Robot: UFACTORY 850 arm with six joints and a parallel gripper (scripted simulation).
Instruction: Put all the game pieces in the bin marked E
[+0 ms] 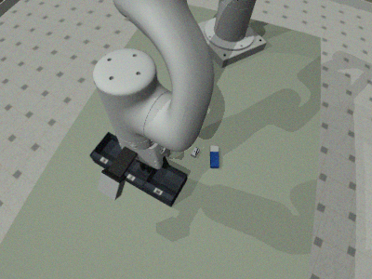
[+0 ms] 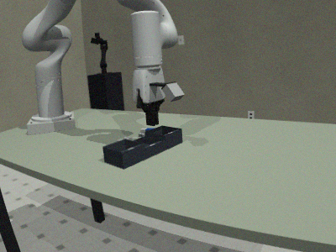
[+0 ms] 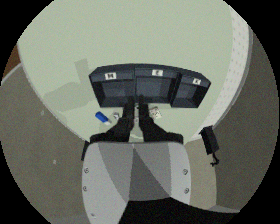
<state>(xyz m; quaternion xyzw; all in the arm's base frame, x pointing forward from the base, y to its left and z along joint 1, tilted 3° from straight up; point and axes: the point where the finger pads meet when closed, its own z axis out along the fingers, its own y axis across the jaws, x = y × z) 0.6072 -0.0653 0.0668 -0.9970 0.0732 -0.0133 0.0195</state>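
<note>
Right now the white domino is 14 cm behind my hand, 9 cm below it and 2 cm to the left of it. The rest, counted from my hand: cream domino (12 cm behind, 9 cm below, 4 cm to the right); then dark three-part bin (7 cm below, 4 cm to the right); then dark ring (9 cm below, 8 cm behind, 1 cm to the left).
</note>
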